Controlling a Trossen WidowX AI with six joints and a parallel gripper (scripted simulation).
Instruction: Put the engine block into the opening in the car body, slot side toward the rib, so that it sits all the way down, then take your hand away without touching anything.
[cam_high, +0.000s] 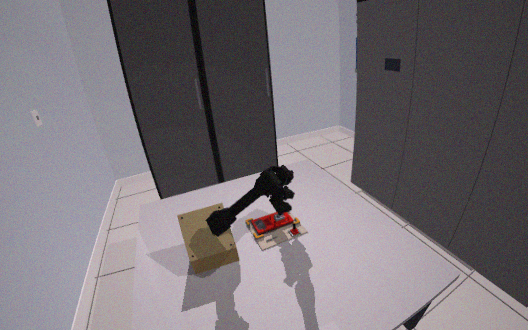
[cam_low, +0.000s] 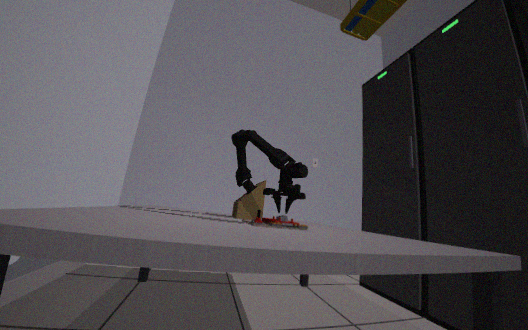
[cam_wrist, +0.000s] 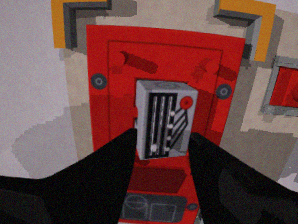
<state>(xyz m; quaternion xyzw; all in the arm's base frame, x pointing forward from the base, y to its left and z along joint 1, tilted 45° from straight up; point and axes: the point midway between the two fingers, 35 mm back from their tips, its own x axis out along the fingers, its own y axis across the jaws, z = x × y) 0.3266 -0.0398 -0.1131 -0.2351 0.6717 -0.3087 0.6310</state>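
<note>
Now: gripper tip 3 cm above the grey engine block and 1 cm to the right of it.
</note>
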